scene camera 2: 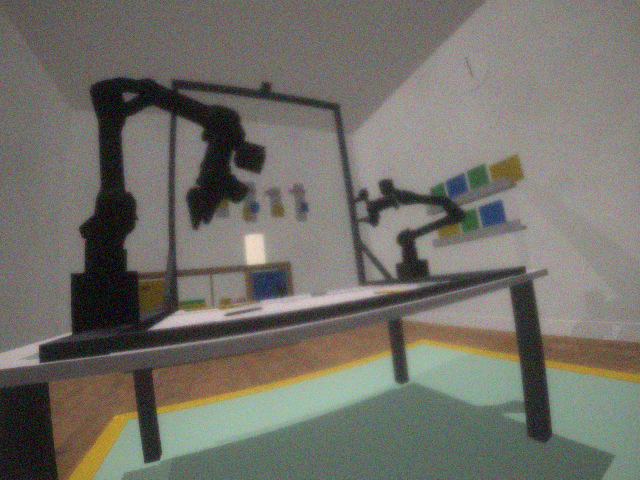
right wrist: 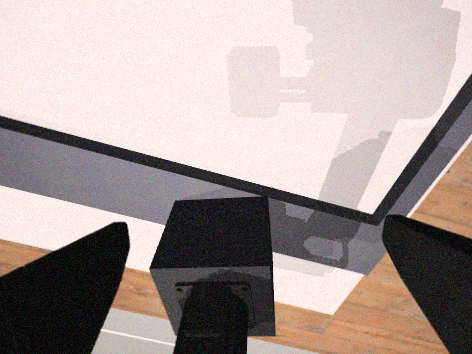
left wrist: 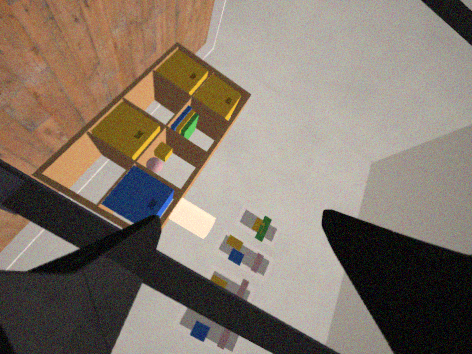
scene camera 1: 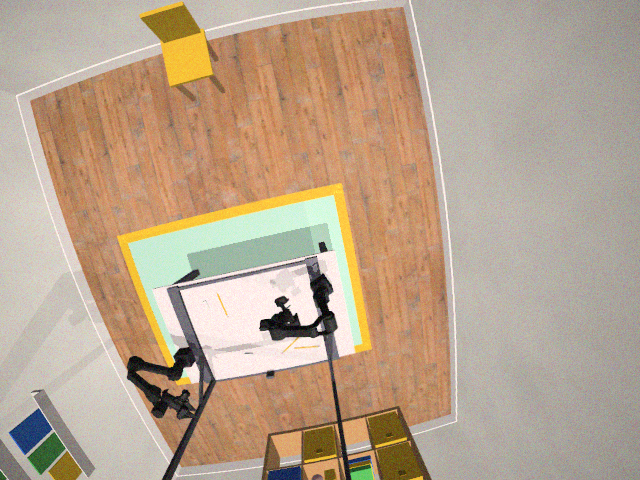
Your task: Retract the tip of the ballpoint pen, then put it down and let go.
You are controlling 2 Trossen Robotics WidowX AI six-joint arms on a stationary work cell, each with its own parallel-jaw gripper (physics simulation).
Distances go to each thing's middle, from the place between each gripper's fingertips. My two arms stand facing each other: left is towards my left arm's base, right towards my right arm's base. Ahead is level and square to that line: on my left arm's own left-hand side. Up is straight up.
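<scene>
There's the dark arm base post (scene camera 2: 99, 300), which is 22 cm ahead of my left hand, 97 cm to the right of it and 31 cm below it.
From my right hand, the dark arm base post is 4 cm behind, 17 cm to the right and 14 cm below. Going by its middle, the dark arm base post is nearer to my right hand than to my left hand.
</scene>
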